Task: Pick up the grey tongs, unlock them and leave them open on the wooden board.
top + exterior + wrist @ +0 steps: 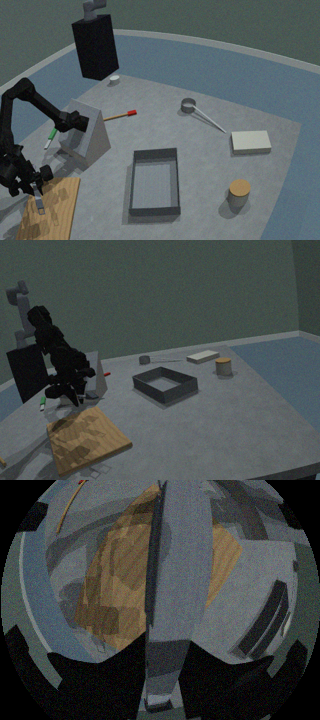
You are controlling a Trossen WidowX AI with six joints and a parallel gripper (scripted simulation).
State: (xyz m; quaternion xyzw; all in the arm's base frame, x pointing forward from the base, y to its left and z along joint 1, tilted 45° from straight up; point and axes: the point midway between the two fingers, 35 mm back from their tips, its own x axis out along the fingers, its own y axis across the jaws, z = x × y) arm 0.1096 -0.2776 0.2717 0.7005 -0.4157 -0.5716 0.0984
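The wooden board lies 3 cm behind my gripper tip and 12 cm below it. The rest, counted from my gripper tip: roasting tin: 27 cm ahead, 35 cm to the left, 10 cm below; then cork-lidded jar: 59 cm ahead, 42 cm to the left, 9 cm below; then red-tipped stick: 14 cm behind, 67 cm to the left, 12 cm below.
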